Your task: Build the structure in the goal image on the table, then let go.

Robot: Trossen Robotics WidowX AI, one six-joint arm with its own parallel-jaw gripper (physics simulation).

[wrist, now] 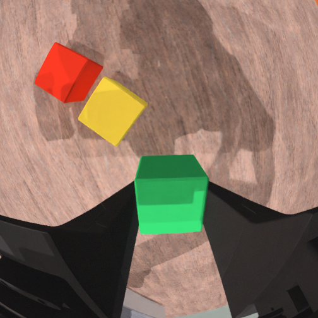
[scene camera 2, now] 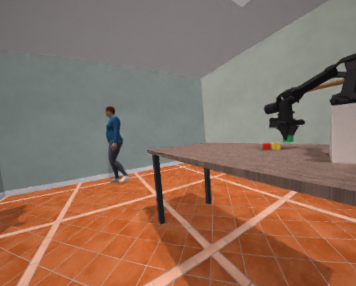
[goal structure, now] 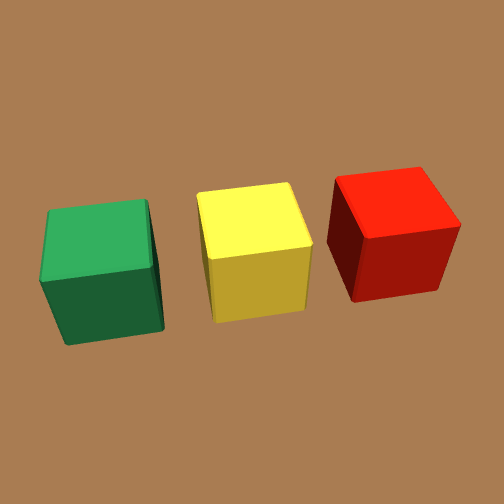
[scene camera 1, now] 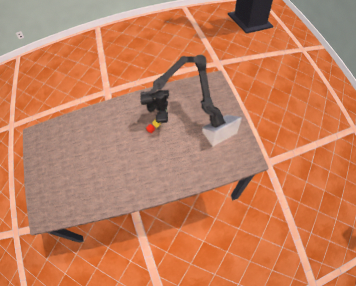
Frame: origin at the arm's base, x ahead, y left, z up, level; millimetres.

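Where they show: gripper, fingertip midpoint: (scene camera 2: 288, 139) (scene camera 1: 163, 114); arm's base, link origin: (scene camera 1: 219, 124).
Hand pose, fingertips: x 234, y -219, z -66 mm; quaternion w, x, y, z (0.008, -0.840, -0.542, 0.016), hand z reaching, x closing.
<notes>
Each offset is from my fingertips to the centre of the thing. Level surfaces: height alone.
A red cube {dx +97, dy +32, dz -34 mm} (scene camera 1: 150, 128) (scene camera 2: 266, 146) (wrist: 67, 73) and a yellow cube {dx +54, dy +14, dz -34 mm} (scene camera 1: 156, 123) (scene camera 2: 276, 146) (wrist: 113, 111) lie on the table {dz -50 mm} (scene camera 1: 90, 170) (scene camera 2: 220, 154), side by side with a narrow gap between them in the wrist view. My gripper (scene camera 2: 288, 138) (wrist: 168, 186) is shut on a green cube {dx +0, dy +0, dz +6 mm} (scene camera 2: 290, 138) (wrist: 170, 204) and holds it above the table. In scene camera 2 the green cube hangs higher than the yellow cube and a little to its right. In scene camera 1 the arm hides the green cube.
The arm's pale base block (scene camera 1: 222, 131) (scene camera 2: 344, 132) stands at the table's right end. The arm arches from it over the table. A person in blue (scene camera 2: 114, 142) stands on the floor beyond the table. A dark pedestal (scene camera 1: 253, 15) stands on the floor behind.
</notes>
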